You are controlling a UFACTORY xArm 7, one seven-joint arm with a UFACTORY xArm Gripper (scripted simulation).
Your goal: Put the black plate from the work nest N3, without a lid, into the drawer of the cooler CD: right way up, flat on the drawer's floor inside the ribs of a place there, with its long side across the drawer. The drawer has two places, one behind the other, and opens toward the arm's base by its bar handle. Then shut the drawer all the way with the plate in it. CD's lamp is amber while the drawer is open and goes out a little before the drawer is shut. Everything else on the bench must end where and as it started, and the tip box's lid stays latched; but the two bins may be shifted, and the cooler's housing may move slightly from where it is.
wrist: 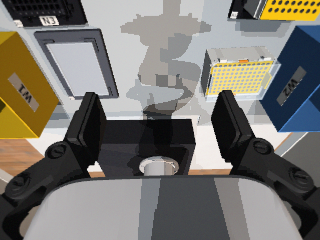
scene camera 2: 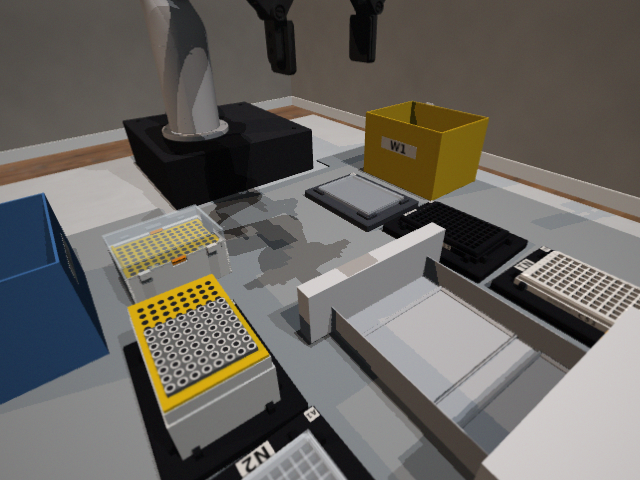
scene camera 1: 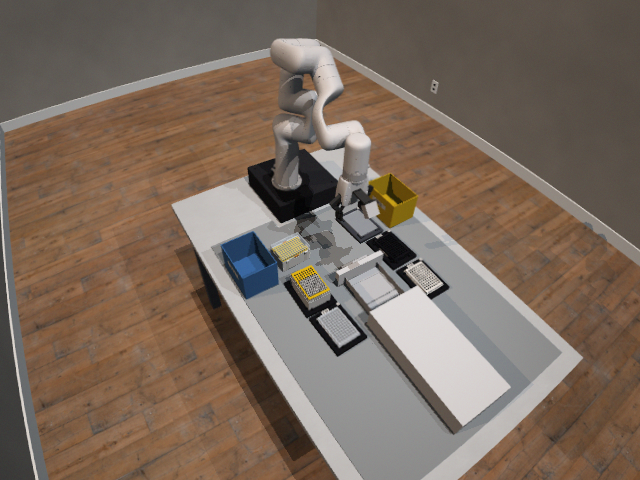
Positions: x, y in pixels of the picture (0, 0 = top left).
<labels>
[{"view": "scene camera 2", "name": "my gripper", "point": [325, 67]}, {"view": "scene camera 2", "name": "black plate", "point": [465, 234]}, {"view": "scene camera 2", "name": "white cooler CD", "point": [581, 421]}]
</labels>
